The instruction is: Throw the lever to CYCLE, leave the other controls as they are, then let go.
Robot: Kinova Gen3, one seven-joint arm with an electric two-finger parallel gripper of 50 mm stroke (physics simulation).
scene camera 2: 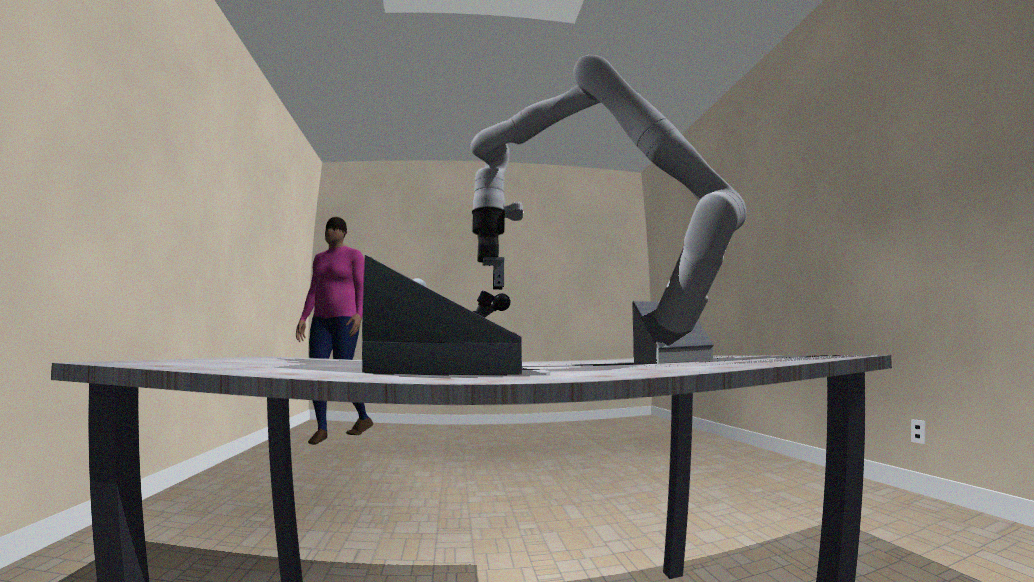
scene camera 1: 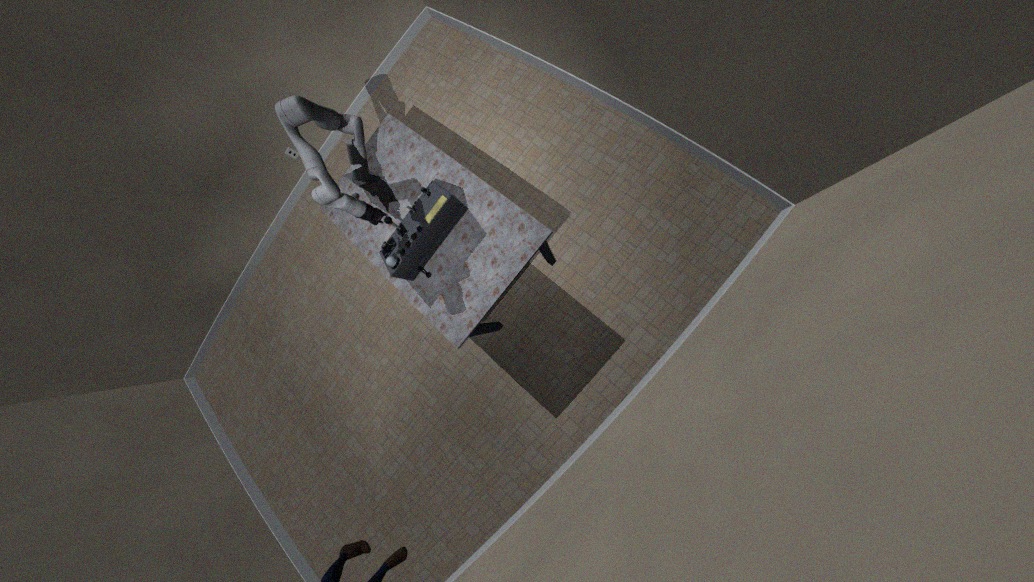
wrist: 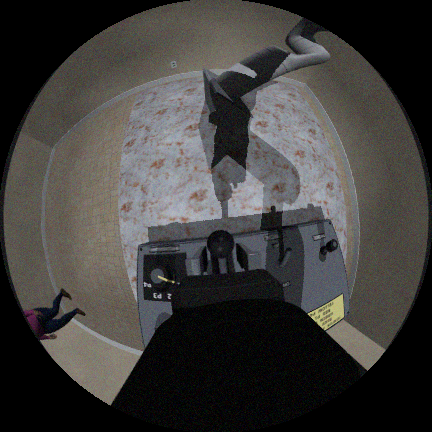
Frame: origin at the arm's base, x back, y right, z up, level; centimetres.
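Seen in the pictures: gripper, fingertip midpoint: (scene camera 2: 498,288) (scene camera 1: 384,219) (wrist: 221,252); arm's base at its link origin: (scene camera 2: 672,319) (scene camera 1: 361,176) (wrist: 226,87).
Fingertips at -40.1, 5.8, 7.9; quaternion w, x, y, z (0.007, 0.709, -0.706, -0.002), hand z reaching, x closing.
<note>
Offsets run from my fingertips to a thing's top centre, as dx, dy, dz. "spot": to the spot under its first point.
The lever's black ball knob {-2.1, -0.1, -1.2} (scene camera 1: 387,219) (scene camera 2: 500,302) (wrist: 220,244) stands out over the low front edge of the dark sloped console (scene camera 1: 442,232) (scene camera 2: 434,318) (wrist: 312,272), leaning toward the arm's base. My gripper (scene camera 2: 498,287) (wrist: 221,252) is open. In the wrist view its two fingers appear on either side of the lever, with a gap to each side. In scene camera 2 the fingertips are just above the ball. The CYCLE label is hidden behind the gripper body. The selector knob {-5.7, +11.8, -4.4} (wrist: 158,276) with a yellow pointer sits beside the lever; P3 and P4 show near it.
A small toggle {-3.9, -12.2, -4.6} (wrist: 285,257) and a black knob {-3.7, -24.2, -3.8} (wrist: 331,245) are on the console's other side, by a yellow plate {spot: -20.8, -21.3, -0.5} (scene camera 1: 436,209) (wrist: 328,313). A pale dome {spot: -21.6, +11.0, +3.0} (scene camera 1: 392,260) is at one end. A person (scene camera 2: 338,285) (wrist: 47,320) stands beyond the table (scene camera 1: 506,234) (scene camera 2: 759,375).
</note>
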